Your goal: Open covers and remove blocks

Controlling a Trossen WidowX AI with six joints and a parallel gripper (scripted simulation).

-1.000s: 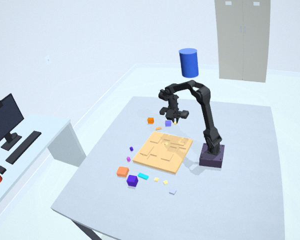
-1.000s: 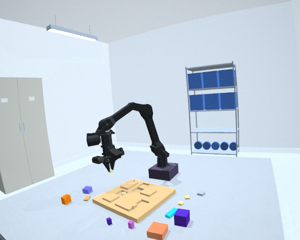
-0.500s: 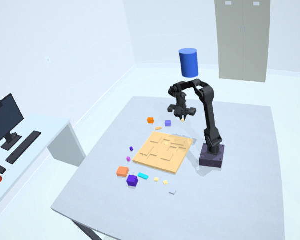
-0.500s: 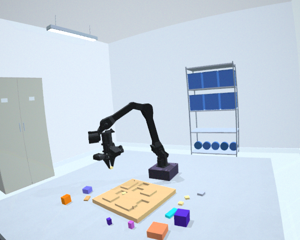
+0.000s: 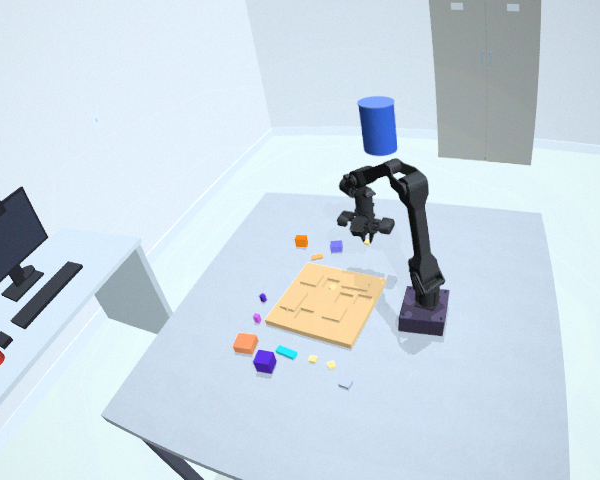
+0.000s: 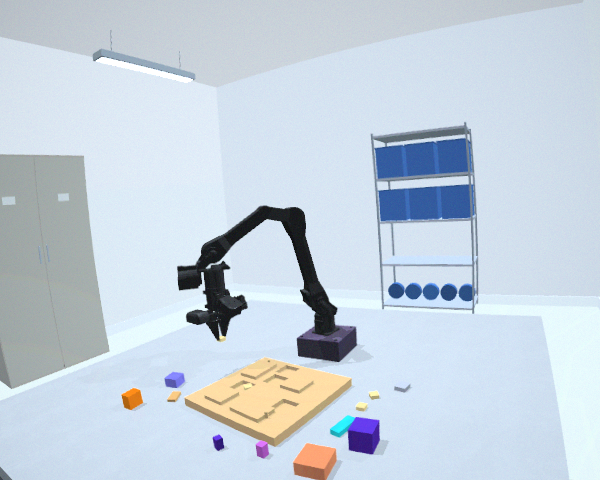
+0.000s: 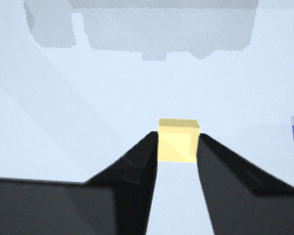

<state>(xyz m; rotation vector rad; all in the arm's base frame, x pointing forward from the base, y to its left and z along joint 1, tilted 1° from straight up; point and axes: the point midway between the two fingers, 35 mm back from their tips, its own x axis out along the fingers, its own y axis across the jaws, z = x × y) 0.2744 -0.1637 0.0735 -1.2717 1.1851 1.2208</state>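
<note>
Now: the puzzle board 5 cm ahead of my gripper tip, 22 cm to the left of it and 8 cm below it. From my gripper tip the other things lie so: purple block (25 cm ahead, 30 cm to the left, 8 cm below); lilac block (15 cm ahead, 4 cm to the right, 8 cm below); orange block (29 cm ahead, 2 cm to the right, 8 cm below).
</note>
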